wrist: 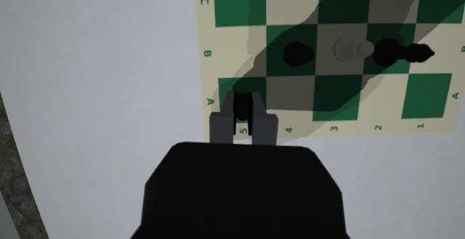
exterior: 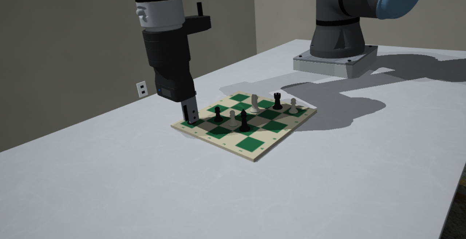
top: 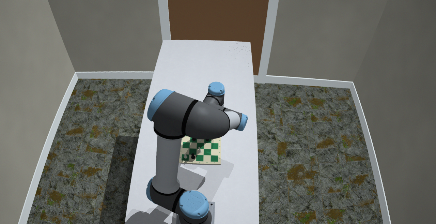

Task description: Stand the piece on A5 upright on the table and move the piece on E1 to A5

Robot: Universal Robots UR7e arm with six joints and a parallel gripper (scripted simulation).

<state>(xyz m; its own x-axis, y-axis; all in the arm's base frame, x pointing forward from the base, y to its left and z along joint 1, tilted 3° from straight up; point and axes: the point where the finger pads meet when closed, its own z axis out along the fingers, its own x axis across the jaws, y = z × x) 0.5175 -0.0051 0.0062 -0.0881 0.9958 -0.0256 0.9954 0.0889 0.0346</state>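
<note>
My gripper is now 90 mm past the chessboard, 60 mm to the right of it and 30 mm above it. The rest, counted from my hand: white knight 130 mm behind, 60 mm to the left, 10 mm below.
</note>
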